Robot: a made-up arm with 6 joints. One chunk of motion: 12 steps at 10 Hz.
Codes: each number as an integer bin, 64 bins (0 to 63) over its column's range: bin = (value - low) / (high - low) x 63, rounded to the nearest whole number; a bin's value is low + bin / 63 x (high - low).
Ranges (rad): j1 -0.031..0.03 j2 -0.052..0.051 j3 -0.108..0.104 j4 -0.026..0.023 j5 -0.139..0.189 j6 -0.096..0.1
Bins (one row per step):
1: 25 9 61 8 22 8
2: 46 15 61 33 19 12
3: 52 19 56 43 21 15
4: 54 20 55 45 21 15
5: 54 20 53 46 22 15
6: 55 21 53 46 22 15
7: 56 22 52 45 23 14
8: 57 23 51 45 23 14
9: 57 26 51 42 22 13
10: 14 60 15 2 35 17
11: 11 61 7 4 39 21
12: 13 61 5 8 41 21
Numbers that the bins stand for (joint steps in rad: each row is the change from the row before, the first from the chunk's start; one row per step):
1: -0.00679 -0.03729 0.09727 -0.01978 -0.02446 -0.07111
2: 0.01354 -0.02748 0.09727 -0.00033 -0.04008 -0.05867
3: 0.01935 -0.02094 0.08044 0.00744 -0.02967 -0.04933
4: 0.02129 -0.01930 0.07708 0.00900 -0.02967 -0.04933
5: 0.02129 -0.01930 0.07035 0.00978 -0.02446 -0.04933
6: 0.02225 -0.01767 0.07035 0.00978 -0.02446 -0.04933
7: 0.02322 -0.01603 0.06698 0.00900 -0.01925 -0.05244
8: 0.02419 -0.01440 0.06362 0.00900 -0.01925 -0.05244
9: 0.02419 -0.00949 0.06362 0.00667 -0.02446 -0.05556
10: -0.01744 0.04610 -0.05752 -0.02444 0.04322 -0.04311
11: -0.02035 0.04773 -0.08444 -0.02289 0.06405 -0.03067
12: -0.01841 0.04773 -0.09117 -0.01978 0.07446 -0.03067

